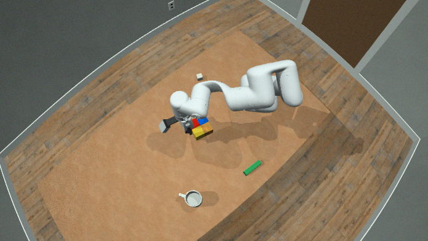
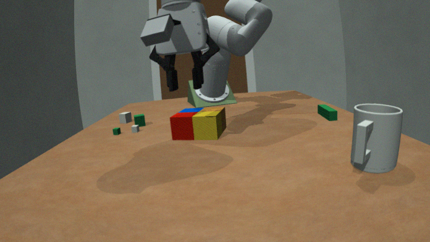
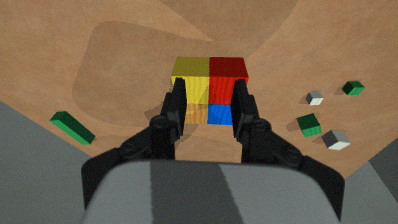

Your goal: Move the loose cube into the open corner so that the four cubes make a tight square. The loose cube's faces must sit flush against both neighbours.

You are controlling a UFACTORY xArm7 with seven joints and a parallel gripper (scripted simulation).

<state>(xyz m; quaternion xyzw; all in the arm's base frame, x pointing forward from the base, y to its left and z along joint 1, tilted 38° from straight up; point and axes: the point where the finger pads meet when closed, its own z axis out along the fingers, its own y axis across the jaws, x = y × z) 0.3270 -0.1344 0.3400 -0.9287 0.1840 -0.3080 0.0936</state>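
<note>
Now: the red cube 10 cm below my hand, 5 cm behind it and 1 cm to the right of it. Also, from my hand: yellow cube 10 cm below, 4 cm to the left, 4 cm behind; orange cube 10 cm below, 8 cm behind, 6 cm to the left; blue cube 10 cm below, 10 cm behind, 1 cm to the left.
</note>
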